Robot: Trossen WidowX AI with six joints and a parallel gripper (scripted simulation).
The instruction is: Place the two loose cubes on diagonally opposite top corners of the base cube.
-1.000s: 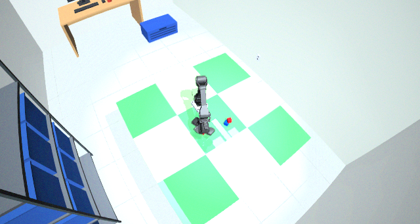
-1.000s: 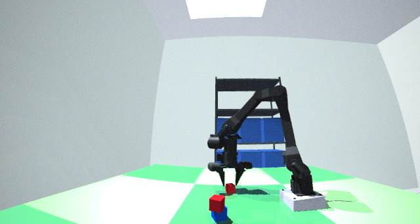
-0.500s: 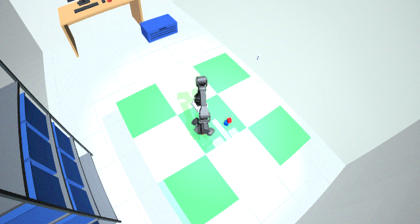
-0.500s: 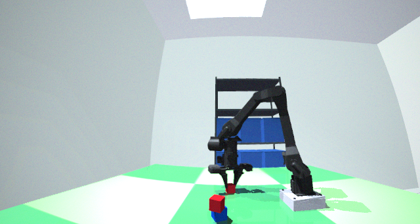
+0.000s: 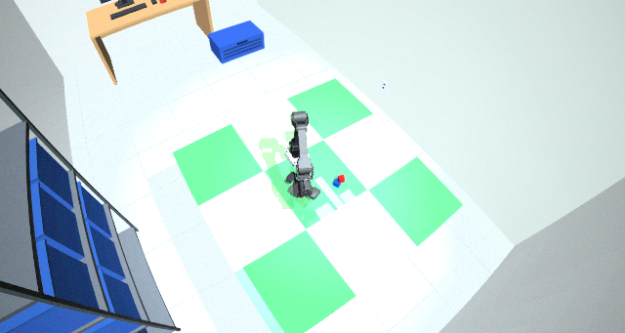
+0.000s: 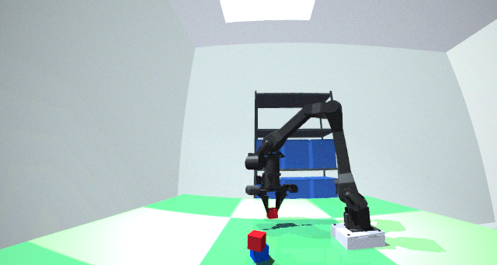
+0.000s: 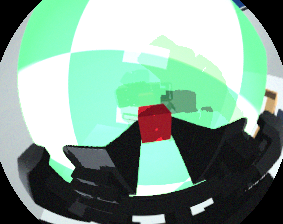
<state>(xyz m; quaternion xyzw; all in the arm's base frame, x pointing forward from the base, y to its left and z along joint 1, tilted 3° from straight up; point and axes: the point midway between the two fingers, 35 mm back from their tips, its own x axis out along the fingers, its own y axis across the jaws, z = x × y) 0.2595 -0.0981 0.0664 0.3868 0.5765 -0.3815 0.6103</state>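
My gripper tip is 240 mm to the right of the red cube and 20 mm short of it. Also, from my gripper tip: blue base cube: 220 mm to the left, 30 mm below, 20 mm ahead.
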